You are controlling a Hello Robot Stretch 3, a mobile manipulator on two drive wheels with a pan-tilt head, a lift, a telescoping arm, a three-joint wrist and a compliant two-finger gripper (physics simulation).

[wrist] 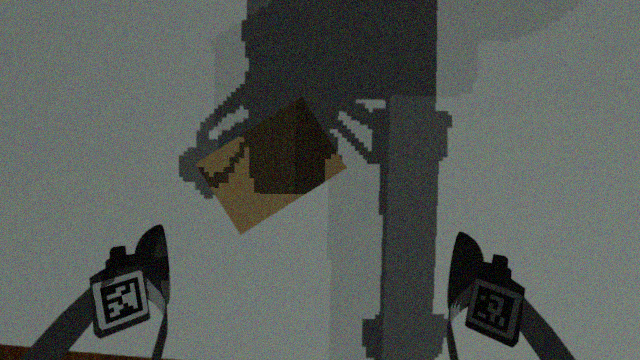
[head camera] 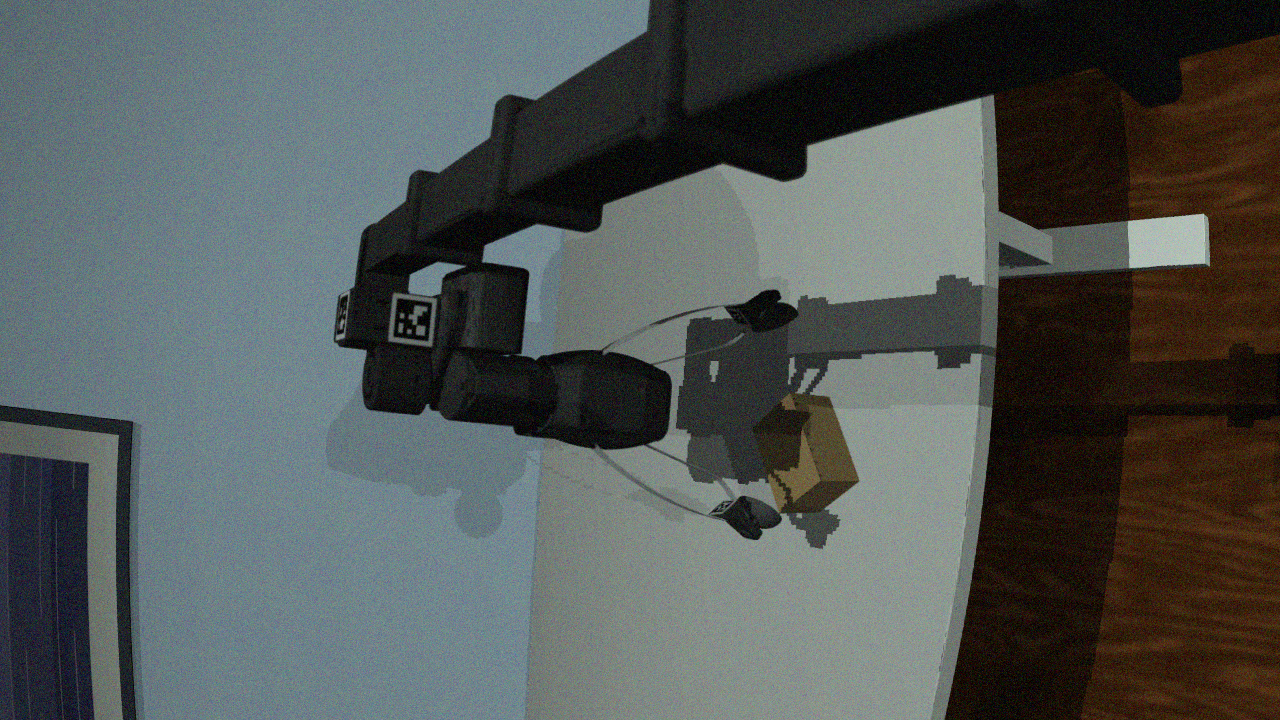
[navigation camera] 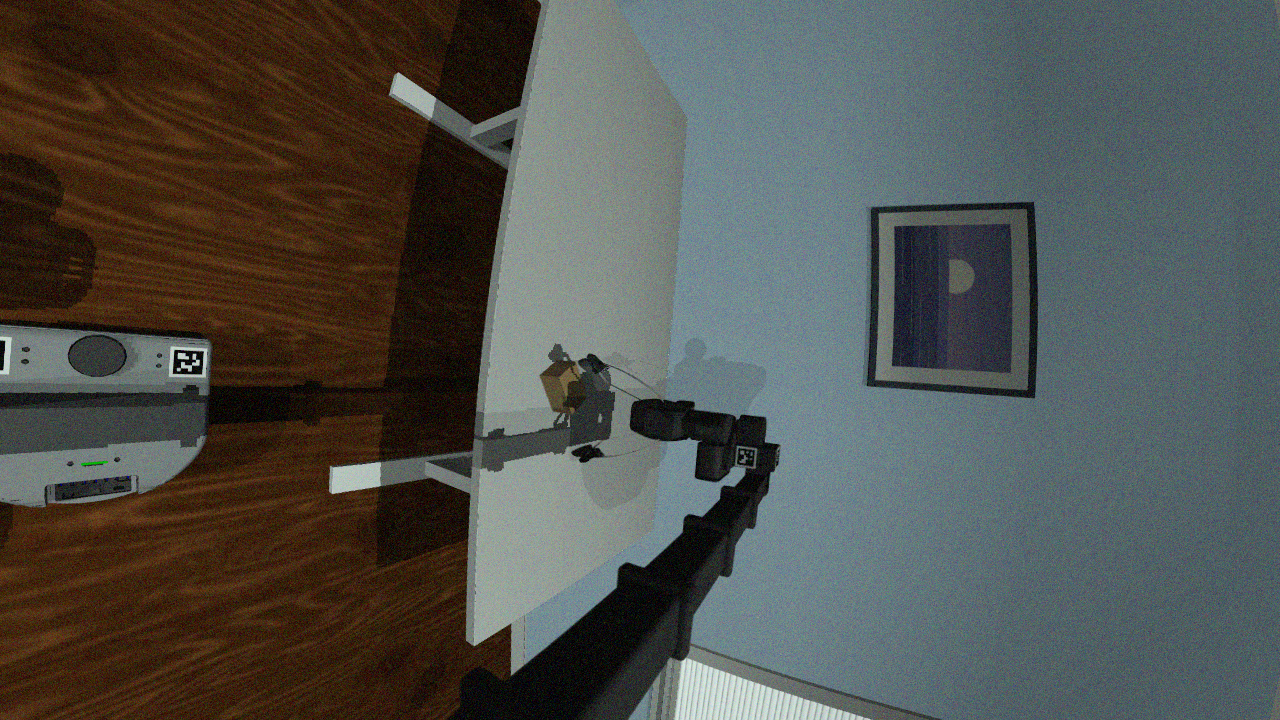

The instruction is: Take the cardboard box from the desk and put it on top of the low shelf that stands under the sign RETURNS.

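Pixels of known places: gripper, fingertip midpoint: (head camera: 783, 417) (navigation camera: 577, 407); robot's base at its link origin: (navigation camera: 100, 353).
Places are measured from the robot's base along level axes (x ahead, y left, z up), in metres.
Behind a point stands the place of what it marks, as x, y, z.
The cardboard box (head camera: 830, 447) @[0.000, -0.612, 0.743] (navigation camera: 556, 386) @[0.009, -0.605, 0.756] (wrist: 237, 200) is a small tan block on the white desk (head camera: 671, 617) @[0.207, -0.868, 0.720] (navigation camera: 599, 205) @[0.440, -0.747, 0.720] (wrist: 550, 175). It lies turned at a slant, partly in the shadow of the arm. My gripper (head camera: 758, 413) @[-0.023, -0.591, 0.820] (navigation camera: 590, 408) @[-0.023, -0.591, 0.820] (wrist: 310, 257) @[-0.023, -0.591, 0.820] is open and empty, pointing down above the desk, with its fingers wide apart. In the wrist view the box lies beyond the fingertips, left of the middle between them, and does not touch them. The low shelf and the RETURNS sign do not show in these views.
A blue wall (head camera: 268, 223) @[-0.251, -1.283, 1.172] (navigation camera: 778, 161) @[0.800, -1.290, 1.058] with a framed picture (head camera: 125, 573) @[0.265, -1.263, 1.357] (navigation camera: 1026, 304) @[0.305, -1.263, 1.768] rises behind the desk. The extended arm (head camera: 572, 152) @[-0.091, -0.302, 1.169] (navigation camera: 657, 582) @[-0.080, -0.236, 1.153] reaches over the desk. My base (navigation camera: 53, 358) @[-0.004, 0.054, 0.160] stands on the wooden floor in front. A white desk leg (head camera: 1163, 241) (navigation camera: 358, 477) juts out towards it.
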